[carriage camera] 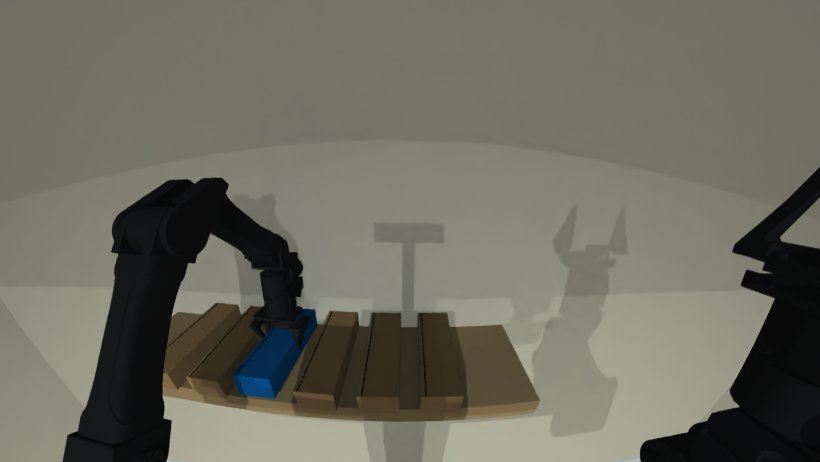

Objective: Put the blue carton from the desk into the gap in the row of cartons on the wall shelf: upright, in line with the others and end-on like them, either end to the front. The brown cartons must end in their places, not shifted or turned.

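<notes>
The blue carton lies over the gap in the row on the wall shelf, long side front to back, between the second and third brown cartons from the left. Its near end is close to the second brown carton; a strip of shelf shows between it and the third brown carton. Whether its underside touches the shelf cannot be told. My left gripper is shut on the blue carton from above, past its middle toward the far end. My right gripper is partly in view at the right edge, open, away from the shelf.
Another brown carton stands at the left end, partly behind my left arm. Two more brown cartons stand toward the right. The wall rises behind the shelf, with shadows of the arms on it.
</notes>
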